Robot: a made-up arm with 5 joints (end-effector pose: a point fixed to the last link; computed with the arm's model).
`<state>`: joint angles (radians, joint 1 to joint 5).
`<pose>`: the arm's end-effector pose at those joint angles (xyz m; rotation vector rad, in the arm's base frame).
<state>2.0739 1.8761 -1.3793 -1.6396 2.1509</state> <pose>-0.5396 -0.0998 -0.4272 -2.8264 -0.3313 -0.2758</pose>
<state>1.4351 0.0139 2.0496 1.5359 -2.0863</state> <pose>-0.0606 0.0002 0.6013 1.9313 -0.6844 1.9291</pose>
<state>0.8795 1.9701 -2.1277 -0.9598 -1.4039</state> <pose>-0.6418 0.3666 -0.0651 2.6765 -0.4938 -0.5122</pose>
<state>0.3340 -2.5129 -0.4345 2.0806 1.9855</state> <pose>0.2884 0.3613 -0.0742 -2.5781 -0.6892 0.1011</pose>
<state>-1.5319 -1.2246 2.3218 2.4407 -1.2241</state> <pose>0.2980 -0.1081 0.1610 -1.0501 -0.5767 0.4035</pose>
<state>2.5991 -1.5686 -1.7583 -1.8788 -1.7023</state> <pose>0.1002 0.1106 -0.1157 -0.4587 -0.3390 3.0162</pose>
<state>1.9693 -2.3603 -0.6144 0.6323 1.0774</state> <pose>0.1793 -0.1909 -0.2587 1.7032 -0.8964 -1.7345</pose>
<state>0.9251 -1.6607 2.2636 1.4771 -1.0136</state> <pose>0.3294 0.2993 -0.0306 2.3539 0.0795 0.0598</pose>
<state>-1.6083 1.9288 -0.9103 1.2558 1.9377</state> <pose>-0.7344 -0.0822 0.6301 0.4584 2.4943 1.8380</pose>
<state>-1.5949 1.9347 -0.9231 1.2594 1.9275</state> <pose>-0.7308 -0.0780 0.6348 0.4689 2.5093 1.8269</pose>
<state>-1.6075 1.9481 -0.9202 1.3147 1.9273</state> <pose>-0.7229 -0.0895 0.6429 -0.4471 -2.4477 -1.8127</pose>
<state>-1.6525 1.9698 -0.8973 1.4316 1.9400</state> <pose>-0.7086 -0.1210 0.6530 -0.3870 -2.2993 -1.7962</pose>
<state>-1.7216 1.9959 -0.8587 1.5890 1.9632</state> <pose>-0.6876 -0.1670 0.6595 -0.3026 -2.0960 -1.7742</pose>
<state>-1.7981 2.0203 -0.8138 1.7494 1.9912</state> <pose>-0.6637 -0.2151 0.6582 -0.2163 -1.8882 -1.7445</pose>
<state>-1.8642 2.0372 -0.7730 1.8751 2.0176</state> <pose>-0.6439 -0.2533 0.6505 -0.1483 -1.7250 -1.7158</pose>
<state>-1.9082 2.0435 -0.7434 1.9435 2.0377</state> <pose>-0.6339 -0.2753 0.6416 -0.1094 -1.6339 -1.7014</pose>
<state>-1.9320 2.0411 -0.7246 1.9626 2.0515</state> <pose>-0.6333 -0.2844 0.6344 -0.0946 -1.6035 -1.7045</pose>
